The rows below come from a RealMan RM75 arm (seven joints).
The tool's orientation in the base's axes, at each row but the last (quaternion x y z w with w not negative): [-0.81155 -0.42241 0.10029 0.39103]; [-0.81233 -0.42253 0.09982 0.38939]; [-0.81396 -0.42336 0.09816 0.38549]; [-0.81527 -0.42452 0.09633 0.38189]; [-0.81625 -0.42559 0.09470 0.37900]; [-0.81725 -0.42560 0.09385 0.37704]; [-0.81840 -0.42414 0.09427 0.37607]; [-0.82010 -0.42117 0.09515 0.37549]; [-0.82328 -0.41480 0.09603 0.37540]
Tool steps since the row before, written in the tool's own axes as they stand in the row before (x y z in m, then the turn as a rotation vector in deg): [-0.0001 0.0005 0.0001 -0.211 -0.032 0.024]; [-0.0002 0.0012 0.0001 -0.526 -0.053 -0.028]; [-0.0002 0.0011 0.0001 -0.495 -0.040 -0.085]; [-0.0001 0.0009 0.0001 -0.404 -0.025 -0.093]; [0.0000 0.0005 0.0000 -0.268 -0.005 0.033]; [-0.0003 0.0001 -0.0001 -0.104 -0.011 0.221]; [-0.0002 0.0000 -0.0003 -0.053 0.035 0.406]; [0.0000 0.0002 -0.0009 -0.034 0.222 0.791]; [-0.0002 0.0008 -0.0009 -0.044 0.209 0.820]
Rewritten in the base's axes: [0.0002 -0.0002 -0.0004 -0.163 -0.137 -0.029]; [0.0006 -0.0005 -0.0010 -0.346 -0.399 -0.031]; [0.0005 -0.0005 -0.0009 -0.291 -0.411 0.004]; [0.0004 -0.0003 -0.0007 -0.222 -0.351 0.014]; [0.0003 -0.0002 -0.0003 -0.185 -0.186 -0.064]; [-0.0001 -0.0003 -0.0001 -0.176 0.043 -0.164]; [0.0000 -0.0003 0.0002 -0.203 0.164 -0.317]; [0.0005 -0.0006 0.0005 -0.257 0.317 -0.714]; [0.0008 -0.0009 0.0000 -0.285 0.330 -0.726]
